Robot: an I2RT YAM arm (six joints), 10 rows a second.
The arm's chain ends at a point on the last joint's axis. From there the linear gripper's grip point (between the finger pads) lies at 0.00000 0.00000 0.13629 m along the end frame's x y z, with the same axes.
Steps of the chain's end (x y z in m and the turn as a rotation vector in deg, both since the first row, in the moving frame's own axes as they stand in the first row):
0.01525, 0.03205, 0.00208, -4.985, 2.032, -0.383
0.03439, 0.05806, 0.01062, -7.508, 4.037, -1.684
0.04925, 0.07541, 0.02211, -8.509, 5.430, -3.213
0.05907, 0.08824, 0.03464, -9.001, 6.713, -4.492
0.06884, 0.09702, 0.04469, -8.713, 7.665, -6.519
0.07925, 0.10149, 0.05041, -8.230, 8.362, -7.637
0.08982, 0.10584, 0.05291, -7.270, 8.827, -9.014
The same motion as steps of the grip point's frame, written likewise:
0.02012, 0.04387, 0.00148, -4.985, 2.032, -0.383
0.04422, 0.07571, 0.00911, -7.508, 4.037, -1.684
0.06266, 0.09517, 0.02000, -8.509, 5.430, -3.213
0.07576, 0.10887, 0.03203, -9.001, 6.713, -4.492
0.08808, 0.11653, 0.04191, -8.713, 7.665, -6.519
0.10024, 0.11955, 0.04757, -8.230, 8.362, -7.637
0.11194, 0.12130, 0.05021, -7.270, 8.827, -9.014

